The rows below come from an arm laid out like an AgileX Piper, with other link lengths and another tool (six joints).
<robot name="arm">
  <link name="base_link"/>
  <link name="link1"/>
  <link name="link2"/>
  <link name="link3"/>
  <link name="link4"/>
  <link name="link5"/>
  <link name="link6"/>
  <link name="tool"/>
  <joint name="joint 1" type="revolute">
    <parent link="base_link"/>
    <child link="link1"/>
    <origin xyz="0 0 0.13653" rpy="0 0 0"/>
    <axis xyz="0 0 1"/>
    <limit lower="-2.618" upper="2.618"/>
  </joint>
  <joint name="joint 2" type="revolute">
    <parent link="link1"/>
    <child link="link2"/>
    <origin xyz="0 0 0" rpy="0 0 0"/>
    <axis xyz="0 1 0"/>
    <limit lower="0" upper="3.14"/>
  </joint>
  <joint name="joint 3" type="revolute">
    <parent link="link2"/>
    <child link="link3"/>
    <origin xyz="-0.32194 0 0.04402" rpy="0 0 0"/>
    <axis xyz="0 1 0"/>
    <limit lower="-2.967" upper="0"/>
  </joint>
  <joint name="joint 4" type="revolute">
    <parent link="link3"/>
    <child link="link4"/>
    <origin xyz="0.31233 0 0.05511" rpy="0 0 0"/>
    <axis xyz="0.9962 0 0.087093"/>
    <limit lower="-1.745" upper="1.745"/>
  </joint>
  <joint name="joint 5" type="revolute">
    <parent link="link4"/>
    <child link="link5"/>
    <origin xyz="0 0 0" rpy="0 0 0"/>
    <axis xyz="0 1 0"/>
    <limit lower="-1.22" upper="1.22"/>
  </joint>
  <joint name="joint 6" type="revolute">
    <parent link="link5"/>
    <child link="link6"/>
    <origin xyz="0.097 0 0.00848" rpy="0 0 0"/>
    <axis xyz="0.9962 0 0.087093"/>
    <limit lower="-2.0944" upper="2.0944"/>
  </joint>
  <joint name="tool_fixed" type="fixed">
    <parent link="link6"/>
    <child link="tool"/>
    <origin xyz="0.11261 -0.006 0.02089" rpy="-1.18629 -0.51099 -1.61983"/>
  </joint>
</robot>
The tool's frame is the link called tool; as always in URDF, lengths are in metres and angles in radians.
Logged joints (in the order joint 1, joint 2, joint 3, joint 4, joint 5, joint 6), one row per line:
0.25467 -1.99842 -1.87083 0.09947 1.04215 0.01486
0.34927 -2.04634 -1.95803 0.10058 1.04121 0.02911
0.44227 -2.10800 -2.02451 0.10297 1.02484 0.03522
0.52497 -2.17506 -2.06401 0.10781 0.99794 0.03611
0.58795 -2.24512 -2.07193 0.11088 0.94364 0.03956
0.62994 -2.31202 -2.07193 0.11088 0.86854 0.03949
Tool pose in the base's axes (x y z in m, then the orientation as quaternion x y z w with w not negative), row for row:
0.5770 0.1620 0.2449 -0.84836 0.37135 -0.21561 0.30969
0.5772 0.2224 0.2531 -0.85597 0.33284 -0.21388 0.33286
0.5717 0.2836 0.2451 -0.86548 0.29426 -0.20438 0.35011
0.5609 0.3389 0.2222 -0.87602 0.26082 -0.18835 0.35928
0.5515 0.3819 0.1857 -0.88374 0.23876 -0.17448 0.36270
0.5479 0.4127 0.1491 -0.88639 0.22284 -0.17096 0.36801
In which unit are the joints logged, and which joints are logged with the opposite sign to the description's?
The joints are logged in radians. Opposite sign: joint 2.
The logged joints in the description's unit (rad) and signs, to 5 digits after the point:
0.25467 1.99842 -1.87083 0.09947 1.04215 0.01486
0.34927 2.04634 -1.95803 0.10058 1.04121 0.02911
0.44227 2.10800 -2.02451 0.10297 1.02484 0.03522
0.52497 2.17506 -2.06401 0.10781 0.99794 0.03611
0.58795 2.24512 -2.07193 0.11088 0.94364 0.03956
0.62994 2.31202 -2.07193 0.11088 0.86854 0.03949

